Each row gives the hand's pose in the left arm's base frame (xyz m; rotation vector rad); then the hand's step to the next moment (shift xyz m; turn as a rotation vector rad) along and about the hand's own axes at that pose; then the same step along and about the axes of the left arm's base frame.
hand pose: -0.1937 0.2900 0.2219 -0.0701 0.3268 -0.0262
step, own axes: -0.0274 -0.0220 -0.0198 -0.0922 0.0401 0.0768
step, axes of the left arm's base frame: -0.0326 -0.0222 -0.0083 -0.0620 0.0484 0.0991
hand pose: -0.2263 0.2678 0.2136 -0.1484 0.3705 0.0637
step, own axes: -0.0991 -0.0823 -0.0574 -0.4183 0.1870 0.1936
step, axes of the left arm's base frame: -0.1053 -0.0937 -0.0058 -0.3369 0.2002 0.3063
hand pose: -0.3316 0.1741 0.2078 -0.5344 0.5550 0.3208
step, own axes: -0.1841 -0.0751 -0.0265 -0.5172 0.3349 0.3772
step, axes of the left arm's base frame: -0.1274 -0.1028 0.1159 -0.4038 0.4092 0.4375
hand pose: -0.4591 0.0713 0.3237 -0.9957 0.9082 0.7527
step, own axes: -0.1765 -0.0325 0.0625 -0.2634 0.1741 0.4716
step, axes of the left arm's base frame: -0.0308 0.0250 0.1859 -0.1299 0.4679 0.2937
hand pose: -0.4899 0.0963 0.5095 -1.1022 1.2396 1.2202
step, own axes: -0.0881 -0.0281 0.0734 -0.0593 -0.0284 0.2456
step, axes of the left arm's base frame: 0.0371 0.0670 0.0899 0.0473 0.2401 0.0692
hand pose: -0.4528 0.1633 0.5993 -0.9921 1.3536 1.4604
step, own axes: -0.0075 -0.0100 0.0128 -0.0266 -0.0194 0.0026
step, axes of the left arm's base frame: 0.0119 0.0122 0.0054 0.0263 0.0006 0.0200
